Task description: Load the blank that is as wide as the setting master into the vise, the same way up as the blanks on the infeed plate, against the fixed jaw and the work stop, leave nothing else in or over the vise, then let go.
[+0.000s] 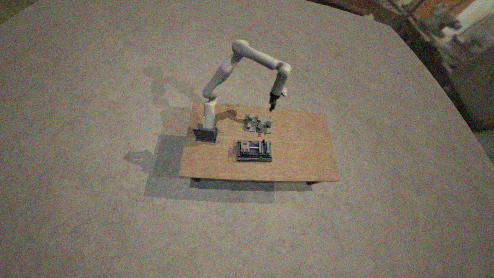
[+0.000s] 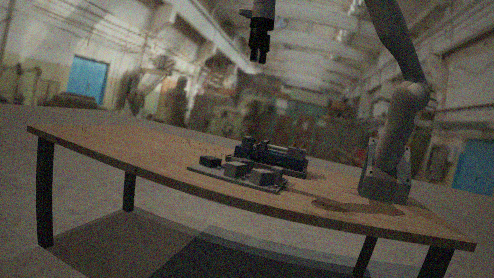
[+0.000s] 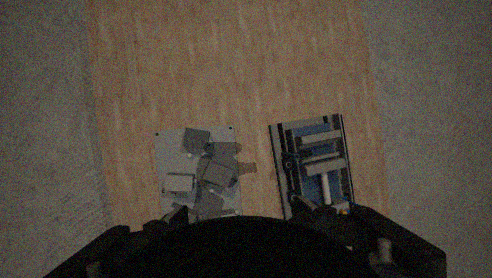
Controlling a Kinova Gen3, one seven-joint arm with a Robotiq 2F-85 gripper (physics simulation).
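Seen in the pictures: gripper, fingertip midpoint: (image 1: 270, 107) (image 2: 257, 62) (image 3: 241, 213); arm's base, origin of the base link: (image 1: 208, 127) (image 2: 384, 159).
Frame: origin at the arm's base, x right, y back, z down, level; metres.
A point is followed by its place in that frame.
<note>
My gripper (image 1: 271, 109) @(x -0.066, y -0.486, z -0.212 m) (image 2: 258, 62) @(x -0.066, y -0.486, z -0.212 m) (image 3: 241, 213) @(x -0.066, y -0.486, z -0.212 m) is open and empty, high above the table on the infeed plate's side. The infeed plate (image 3: 169, 150) @(x -0.170, y -0.548, z 0.124 m) (image 2: 199, 170) @(x -0.200, y -0.562, z 0.124 m) bears several grey blanks, among them a dark one (image 3: 197, 139) @(x -0.100, y -0.558, z 0.099 m) (image 2: 210, 161) @(x -0.134, y -0.553, z 0.105 m) near a corner, a pale one (image 3: 179, 182) @(x -0.158, y -0.474, z 0.088 m) and a tilted-looking one (image 3: 218, 173) @(x -0.071, y -0.473, z 0.088 m); shadows blur their outlines. The blue vise (image 3: 313, 189) @(x 0.141, y -0.380, z 0.072 m) (image 1: 255, 150) @(x 0.183, y -0.399, z 0.072 m) (image 2: 280, 158) @(x 0.108, y -0.363, z 0.083 m) has a far jaw (image 3: 321, 136) @(x 0.168, y -0.505, z 0.036 m) and a jaw at the rod (image 3: 326, 167) @(x 0.165, y -0.434, z 0.036 m). A thin pale bar lies between them; no blank is seen there. Which block is the setting master, I cannot tell.
The vise stands beside the infeed plate on the wooden table (image 1: 300, 150) @(x 0.168, y -0.852, z 0.132 m) (image 2: 125, 145) @(x -0.111, y -0.874, z 0.132 m) (image 3: 225, 65) @(x 0.006, y -0.728, z 0.132 m). A pale rod (image 3: 326, 188) @(x 0.161, y -0.383, z 0.047 m) runs from one jaw towards the vise's near end. The arm's base (image 1: 205, 133) @(x 0.062, y 0.020, z -0.008 m) (image 2: 384, 187) @(x -0.059, y 0.006, z 0.085 m) stands at one end of the table.
</note>
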